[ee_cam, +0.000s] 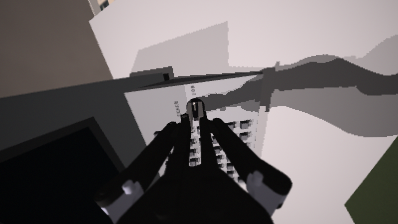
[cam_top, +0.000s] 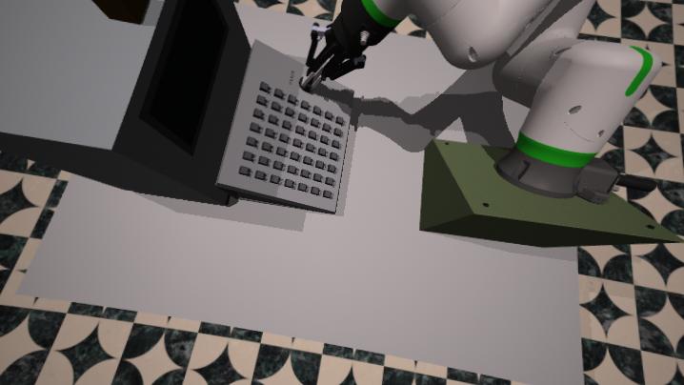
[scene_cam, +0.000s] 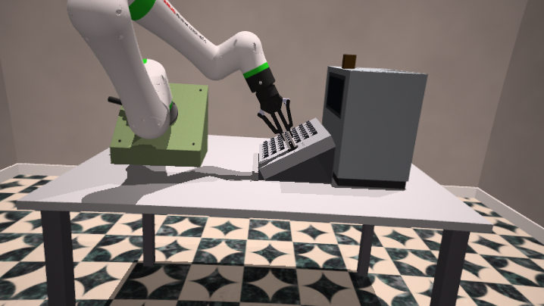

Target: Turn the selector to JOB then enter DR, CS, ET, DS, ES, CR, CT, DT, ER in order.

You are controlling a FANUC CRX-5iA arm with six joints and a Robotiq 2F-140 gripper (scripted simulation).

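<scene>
The black selector knob lies 1 cm ahead of my hand and 2 cm below it. Also, from my hand: key: 4 cm behind, 16 cm to the left, 5 cm below; grey keypad: 2 cm ahead, 12 cm to the left, 7 cm below.
</scene>
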